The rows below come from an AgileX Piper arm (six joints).
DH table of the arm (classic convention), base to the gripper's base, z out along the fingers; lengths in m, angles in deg. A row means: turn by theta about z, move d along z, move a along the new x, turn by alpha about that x. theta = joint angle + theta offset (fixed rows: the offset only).
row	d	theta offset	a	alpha
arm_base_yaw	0.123	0	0	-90
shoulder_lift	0	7.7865	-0.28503	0
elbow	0	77.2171	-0.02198	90
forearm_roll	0.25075	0	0	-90
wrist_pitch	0	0	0	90
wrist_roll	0.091	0	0	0
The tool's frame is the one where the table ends.
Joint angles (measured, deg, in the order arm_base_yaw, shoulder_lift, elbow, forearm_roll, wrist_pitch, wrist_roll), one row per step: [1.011, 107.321, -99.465, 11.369, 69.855, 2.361]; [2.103, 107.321, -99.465, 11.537, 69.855, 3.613]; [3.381, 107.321, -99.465, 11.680, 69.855, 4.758]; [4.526, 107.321, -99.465, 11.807, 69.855, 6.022]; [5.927, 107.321, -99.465, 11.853, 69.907, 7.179]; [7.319, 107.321, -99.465, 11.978, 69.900, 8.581]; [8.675, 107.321, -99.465, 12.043, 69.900, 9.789]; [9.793, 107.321, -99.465, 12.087, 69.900, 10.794]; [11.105, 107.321, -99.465, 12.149, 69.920, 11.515]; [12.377, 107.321, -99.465, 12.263, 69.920, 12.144]
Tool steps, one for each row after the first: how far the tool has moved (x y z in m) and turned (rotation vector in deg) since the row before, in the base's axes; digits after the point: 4 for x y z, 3 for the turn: [-0.0005, 0.0078, 0.0000, 0.534, 0.248, -0.088]; [-0.0008, 0.0091, 0.0000, 0.473, 0.239, 0.200]; [-0.0009, 0.0081, 0.0000, 0.486, 0.276, -0.043]; [-0.0014, 0.0098, 0.0000, 0.364, 0.308, 0.327]; [-0.0016, 0.0098, 0.0000, 0.507, 0.326, 0.074]; [-0.0017, 0.0094, 0.0000, 0.387, 0.293, 0.224]; [-0.0016, 0.0077, 0.0000, 0.307, 0.250, 0.177]; [-0.0021, 0.0090, 0.0000, 0.243, 0.209, 0.640]; [-0.0022, 0.0088, 0.0000, 0.269, 0.183, 0.679]
